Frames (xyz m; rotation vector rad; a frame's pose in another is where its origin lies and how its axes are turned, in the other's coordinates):
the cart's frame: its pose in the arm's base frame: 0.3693 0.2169 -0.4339 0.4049 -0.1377 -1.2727
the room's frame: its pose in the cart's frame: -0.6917 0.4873 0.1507 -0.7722 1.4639 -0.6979
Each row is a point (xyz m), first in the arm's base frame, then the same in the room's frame.
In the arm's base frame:
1: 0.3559 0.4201 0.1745
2: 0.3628 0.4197 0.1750
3: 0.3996 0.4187 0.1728
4: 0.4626 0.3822 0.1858
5: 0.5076 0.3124 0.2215
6: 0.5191 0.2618 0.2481
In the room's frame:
1: -0.0336 -0.4532 0.3994
2: -0.0377 -0.4483 0.4020
3: -0.0555 -0.4190 0.4157
4: -0.0979 -0.3902 0.4690
5: -0.1477 -0.3992 0.5439
6: -0.1731 -0.4224 0.5910

